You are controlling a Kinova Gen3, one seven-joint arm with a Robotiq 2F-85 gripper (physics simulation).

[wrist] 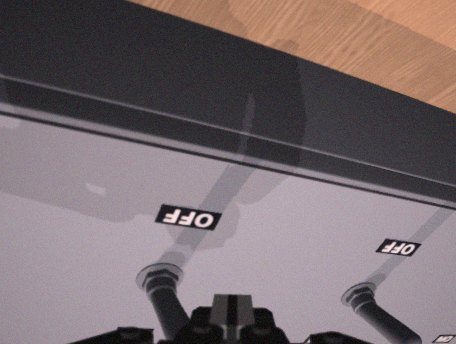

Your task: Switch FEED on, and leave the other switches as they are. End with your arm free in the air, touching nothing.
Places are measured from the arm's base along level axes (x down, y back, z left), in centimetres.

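Pixels of known places: gripper, fingertip midpoint: [232,320].
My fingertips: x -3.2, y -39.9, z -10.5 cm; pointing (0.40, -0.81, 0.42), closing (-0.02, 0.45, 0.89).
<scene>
Ahead of a thing's pixels: the offset from my fingertips to its top centre. "spot": to the spot under its first point. Level surfaces: height alone.
My gripper [232,320] is shut and empty at the bottom centre of the wrist view. A dark toggle switch {spot: dy -2.8, dx +0.8, dz -1.6 cm} [165,305] stands just left of the fingers; its lever runs from the collar down and slightly right, and its end is hidden behind the gripper. Whether the fingers touch it I cannot tell. A second toggle switch {spot: dy -2.9, dx +0.8, dz +10.4 cm} [382,315] stands at the lower right, its lever slanting down and right, away from its OFF label {spot: dy -1.5, dx +4.2, dz +10.7 cm} [398,248]. Another OFF label [188,217] lies above the left switch. The name FEED does not show, so I cannot tell which switch it is.
The switches stand on a light grey panel {spot: dy -1.4, dx +4.2, dz +4.9 cm} [310,235] with a raised dark rim {spot: dy +1.6, dx +8.6, dz -5.2 cm} [125,65] across the top. Wooden table {dx +11.9 cm} [350,45] shows beyond it. Part of an ON label {spot: dy -9.0, dx +0.0, dz +22.8 cm} [444,339] shows at the lower right corner. Shadows fall over the panel and rim.
</scene>
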